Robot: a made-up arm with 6 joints. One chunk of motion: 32 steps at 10 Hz.
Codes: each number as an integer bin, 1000 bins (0 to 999) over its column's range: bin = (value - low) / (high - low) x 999, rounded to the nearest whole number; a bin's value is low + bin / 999 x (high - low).
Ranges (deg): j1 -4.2..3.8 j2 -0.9..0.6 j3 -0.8..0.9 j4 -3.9..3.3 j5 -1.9..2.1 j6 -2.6..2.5
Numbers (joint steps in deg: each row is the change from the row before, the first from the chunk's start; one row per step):
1: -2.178 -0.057 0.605 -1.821 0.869 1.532
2: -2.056 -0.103 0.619 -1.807 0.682 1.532
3: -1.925 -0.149 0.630 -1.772 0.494 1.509
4: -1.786 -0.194 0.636 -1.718 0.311 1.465
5: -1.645 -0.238 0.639 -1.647 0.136 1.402
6: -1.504 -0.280 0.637 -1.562 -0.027 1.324
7: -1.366 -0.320 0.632 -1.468 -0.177 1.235
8: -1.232 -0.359 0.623 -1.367 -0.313 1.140
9: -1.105 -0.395 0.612 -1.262 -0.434 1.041
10: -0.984 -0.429 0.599 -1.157 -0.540 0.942
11: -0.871 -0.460 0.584 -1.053 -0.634 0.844
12: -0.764 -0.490 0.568 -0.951 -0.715 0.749
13: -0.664 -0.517 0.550 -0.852 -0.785 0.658
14: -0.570 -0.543 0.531 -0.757 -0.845 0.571
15: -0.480 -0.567 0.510 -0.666 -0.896 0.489
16: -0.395 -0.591 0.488 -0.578 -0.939 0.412
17: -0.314 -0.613 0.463 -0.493 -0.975 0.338
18: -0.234 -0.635 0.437 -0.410 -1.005 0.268
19: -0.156 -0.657 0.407 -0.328 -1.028 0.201
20: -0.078 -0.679 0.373 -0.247 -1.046 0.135
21: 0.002 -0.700 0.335 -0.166 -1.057 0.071
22: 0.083 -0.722 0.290 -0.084 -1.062 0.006
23: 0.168 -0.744 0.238 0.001 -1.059 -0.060
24: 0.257 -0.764 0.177 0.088 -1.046 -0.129
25: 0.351 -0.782 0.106 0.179 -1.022 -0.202
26: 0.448 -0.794 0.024 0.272 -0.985 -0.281
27: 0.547 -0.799 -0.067 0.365 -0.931 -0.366
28: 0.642 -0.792 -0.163 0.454 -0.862 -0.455
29: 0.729 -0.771 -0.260 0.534 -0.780 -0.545
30: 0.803 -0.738 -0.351 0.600 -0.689 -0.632
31: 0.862 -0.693 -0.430 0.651 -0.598 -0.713
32: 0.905 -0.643 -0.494 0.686 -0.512 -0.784
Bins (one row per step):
1: 252 561 826 288 692 809
2: 268 531 834 290 645 809
3: 284 500 840 295 598 805
4: 301 470 844 303 552 796
5: 319 441 846 313 508 784
6: 337 413 844 324 468 769
7: 354 386 842 337 430 751
8: 371 360 836 351 396 733
9: 386 336 830 366 366 713
10: 402 314 822 381 340 694
11: 416 293 813 395 316 675
12: 429 273 804 409 296 656
13: 442 255 793 423 278 638
14: 453 238 782 436 263 621
15: 465 222 770 449 251 605
16: 475 206 757 461 240 590
17: 485 191 742 473 231 576
18: 495 176 727 484 224 562
19: 505 162 709 496 218 549
20: 515 147 689 507 213 536
21: 525 133 667 518 211 523
22: 535 119 641 529 209 510
23: 545 104 610 541 210 498
24: 557 91 574 553 213 484
25: 568 79 532 566 219 470
26: 580 71 484 579 229 454
27: 593 67 431 592 242 438
28: 605 72 374 604 259 420
29: 616 86 317 615 280 403
30: 625 108 264 624 302 385
31: 632 138 217 631 325 370
32: 637 171 180 636 347 356

